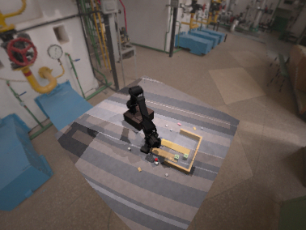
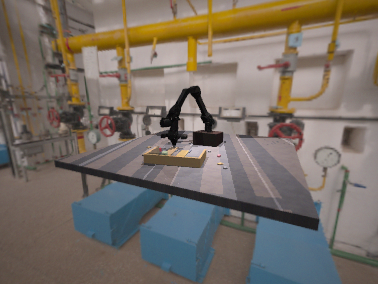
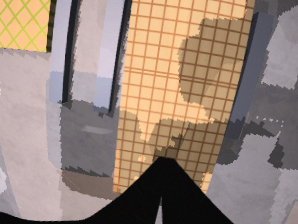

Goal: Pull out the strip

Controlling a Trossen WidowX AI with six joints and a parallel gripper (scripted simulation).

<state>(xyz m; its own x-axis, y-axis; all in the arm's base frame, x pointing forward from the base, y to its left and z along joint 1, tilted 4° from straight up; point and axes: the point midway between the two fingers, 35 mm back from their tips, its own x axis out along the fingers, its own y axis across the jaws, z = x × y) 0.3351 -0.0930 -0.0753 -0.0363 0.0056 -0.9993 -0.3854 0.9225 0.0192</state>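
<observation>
My gripper tip is 11 cm short of the small red object, 3 cm to the left of it and 1 cm below it.
</observation>
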